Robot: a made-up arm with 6 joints.
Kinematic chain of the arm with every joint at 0, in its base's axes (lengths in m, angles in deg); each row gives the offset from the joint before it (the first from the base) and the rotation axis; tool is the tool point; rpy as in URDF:
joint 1: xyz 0 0 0.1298 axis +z
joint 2: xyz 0 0 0 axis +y
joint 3: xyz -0.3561 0 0.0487 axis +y
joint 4: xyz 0.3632 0 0.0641 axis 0.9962 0 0.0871
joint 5: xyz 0 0 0 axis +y
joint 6: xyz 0.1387 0 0.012 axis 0.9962 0 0.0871
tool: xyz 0 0 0 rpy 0 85 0
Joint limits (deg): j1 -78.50..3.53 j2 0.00..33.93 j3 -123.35..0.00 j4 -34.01..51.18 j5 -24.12..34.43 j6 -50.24..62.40
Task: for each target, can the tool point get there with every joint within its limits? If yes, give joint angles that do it. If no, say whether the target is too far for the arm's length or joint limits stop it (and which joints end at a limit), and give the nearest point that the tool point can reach.
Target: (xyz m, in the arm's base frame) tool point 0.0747 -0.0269 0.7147
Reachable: yes | joints -15.20 31.09 -66.13 28.26 -5.63 35.76
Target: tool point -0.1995 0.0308 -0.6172
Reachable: no: joint limits stop it (at a limit: joint 1, joint 2, joint 3, joint 5) | nearest point 0.0086 -0.1332 0.0968 | short by 0.762 m
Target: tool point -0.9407 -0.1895 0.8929
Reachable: no: too far | nearest point -0.6382 -0.0699 0.6446 | short by 0.409 m
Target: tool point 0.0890 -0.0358 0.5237
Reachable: yes | joints -43.13 15.38 -44.38 31.02 28.84 -26.25
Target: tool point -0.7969 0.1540 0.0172
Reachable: no: joint limits stop it (at a limit: joint 2, joint 3, joint 5) | nearest point -0.7194 0.1390 0.5111 | short by 0.500 m
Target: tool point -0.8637 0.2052 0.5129
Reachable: no: too far | nearest point -0.7129 0.1694 0.5111 | short by 0.155 m
